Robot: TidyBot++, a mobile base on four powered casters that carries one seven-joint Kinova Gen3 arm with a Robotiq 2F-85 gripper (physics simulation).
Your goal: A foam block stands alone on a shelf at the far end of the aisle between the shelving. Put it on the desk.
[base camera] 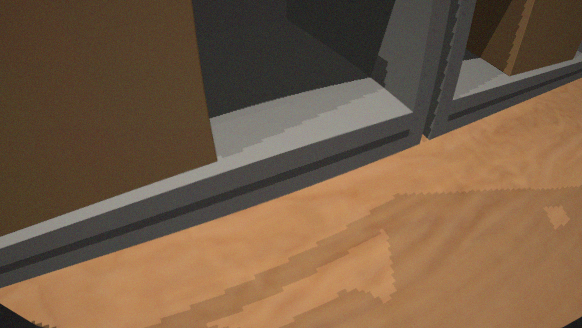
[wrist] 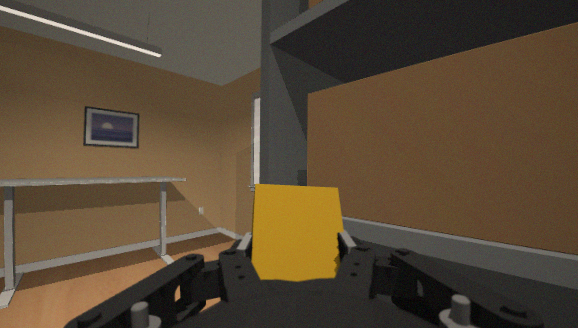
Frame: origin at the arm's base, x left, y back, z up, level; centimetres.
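Seen in the pictures: gripper, fingertip midpoint: [wrist: 296, 244].
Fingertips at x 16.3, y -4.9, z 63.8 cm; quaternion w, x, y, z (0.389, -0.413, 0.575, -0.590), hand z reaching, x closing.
Observation:
A point is followed by its place in that frame.
A yellow foam block [wrist: 298, 230] @(z 65.2, x 14.9, y -4.5 cm) is held between the fingertips of my gripper [wrist: 296, 244] @(z 63.8, x 16.3, y -4.9 cm) in the wrist view. The gripper is shut on it, one finger pad against each side. A desk [wrist: 95, 181] @(z 54.9, x 241.5, y 98.6 cm) with a thin light top and grey legs stands at the left in the wrist view, against the far wall and well apart from the gripper. The block, the gripper and the desk do not show in the base camera view.
Grey shelving [base camera: 320, 167] @(z -36.7, x -2.8, y -43.4 cm) [wrist: 284, 130] @(z 79.5, x 60.7, y -18.7 cm) with large brown boxes [base camera: 100, 110] [wrist: 445, 150] stands close: across the base camera view, and at the right in the wrist view. Wooden floor [base camera: 310, 225] @(z -39.7, x -1.4, y -36.0 cm) runs along its foot. A framed picture [wrist: 111, 127] @(z 115.2, x 319.9, y 115.2 cm) hangs above the desk.

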